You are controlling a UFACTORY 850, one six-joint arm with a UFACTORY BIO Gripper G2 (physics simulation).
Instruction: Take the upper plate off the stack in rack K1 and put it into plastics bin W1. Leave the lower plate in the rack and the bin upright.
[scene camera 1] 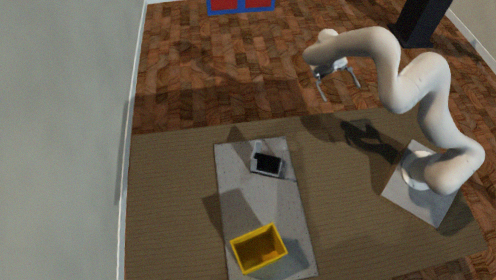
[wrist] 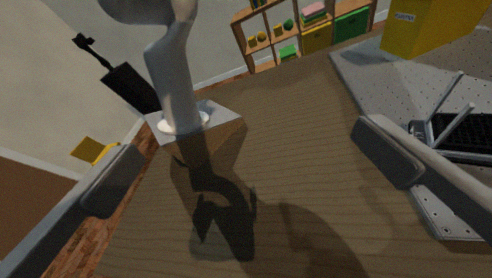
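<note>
Rack K1 [scene camera 1: 257,148] [wrist: 417,131] is a light grey frame with thin uprights, standing on the grey perforated board. A black plate [scene camera 1: 268,163] [wrist: 462,129] lies flat in it on top; the lower plate cannot be made out separately. The yellow bin W1 [scene camera 1: 250,240] [wrist: 425,30] stands upright on the same board, at its near end in the scene view. Its inside is shadowed in the scene view. My gripper [scene camera 1: 341,93] [wrist: 250,165] is open with nothing between its fingers, high up and well away from the rack, behind and to its right in the scene view.
The perforated board [scene camera 1: 270,200] [wrist: 345,67] lies on the brown table [scene camera 1: 170,180] [wrist: 295,115]. The arm's base plate [scene camera 1: 432,207] [wrist: 225,114] is at the right in the scene view. A wooden shelf unit [wrist: 241,40] and a dark box-like object [wrist: 132,87] stand beyond the table in the wrist view.
</note>
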